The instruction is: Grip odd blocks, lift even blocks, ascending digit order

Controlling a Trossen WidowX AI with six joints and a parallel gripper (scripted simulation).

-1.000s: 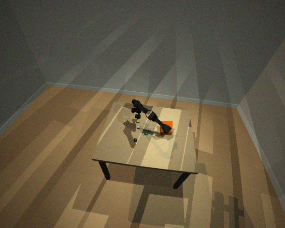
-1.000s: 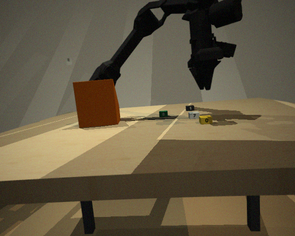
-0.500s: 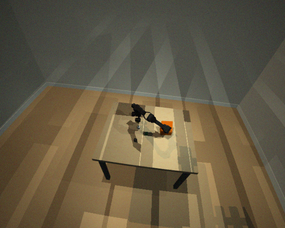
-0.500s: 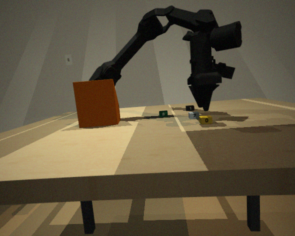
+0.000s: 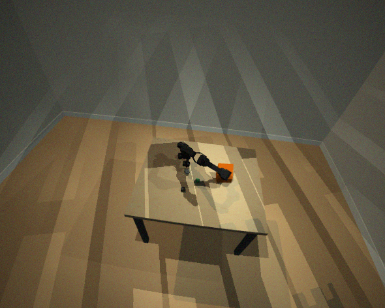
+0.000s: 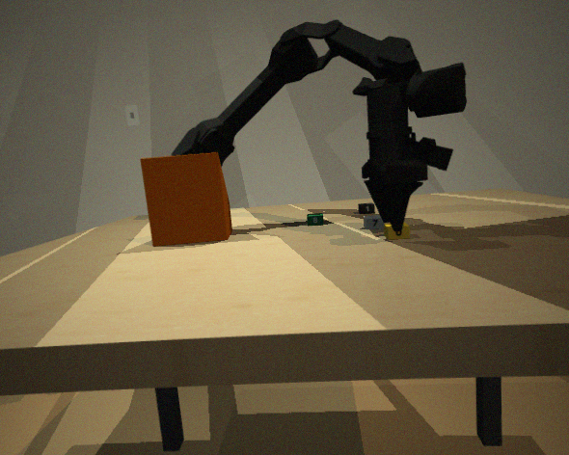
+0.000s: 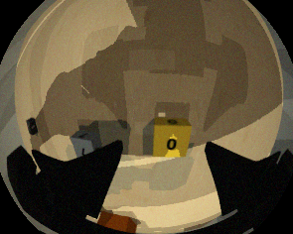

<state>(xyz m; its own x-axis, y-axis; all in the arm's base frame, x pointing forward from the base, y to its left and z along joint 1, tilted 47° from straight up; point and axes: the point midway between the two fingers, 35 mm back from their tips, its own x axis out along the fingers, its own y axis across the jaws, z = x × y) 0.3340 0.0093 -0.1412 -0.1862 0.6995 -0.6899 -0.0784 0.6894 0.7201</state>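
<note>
My gripper tip is 10 mm short of the yellow block marked 0 and 10 mm above it. Round my gripper tip: green block marked 8: 160 mm to the left, 130 mm behind, 10 mm below; then black block marked 1: 280 mm to the left, 20 mm behind, 10 mm below; then white block marked 7: 90 mm to the left, 20 mm behind, 10 mm below.
</note>
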